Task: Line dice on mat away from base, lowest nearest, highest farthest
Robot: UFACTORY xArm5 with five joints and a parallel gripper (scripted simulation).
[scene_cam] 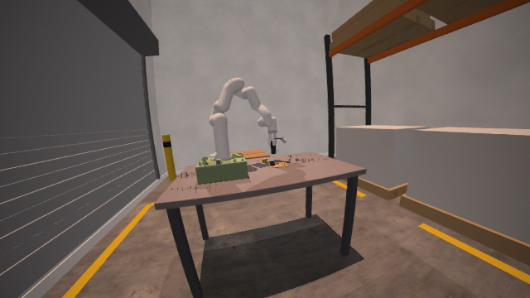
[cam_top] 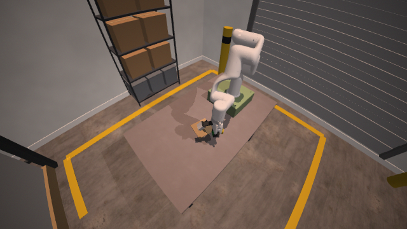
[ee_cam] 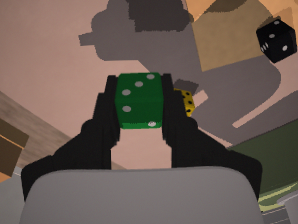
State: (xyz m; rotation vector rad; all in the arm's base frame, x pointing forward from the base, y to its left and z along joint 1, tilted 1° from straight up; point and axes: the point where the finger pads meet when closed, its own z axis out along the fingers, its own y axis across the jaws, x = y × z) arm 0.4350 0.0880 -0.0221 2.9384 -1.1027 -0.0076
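Now: the orange mat 120 mm to the right of my hand, 90 mm below it and 30 mm behind it. The rest, counted from my hand: green die: 10 mm below; then black die: 120 mm to the right, 80 mm behind, 70 mm below; then yellow die: 80 mm behind, 70 mm below, 10 mm to the left.
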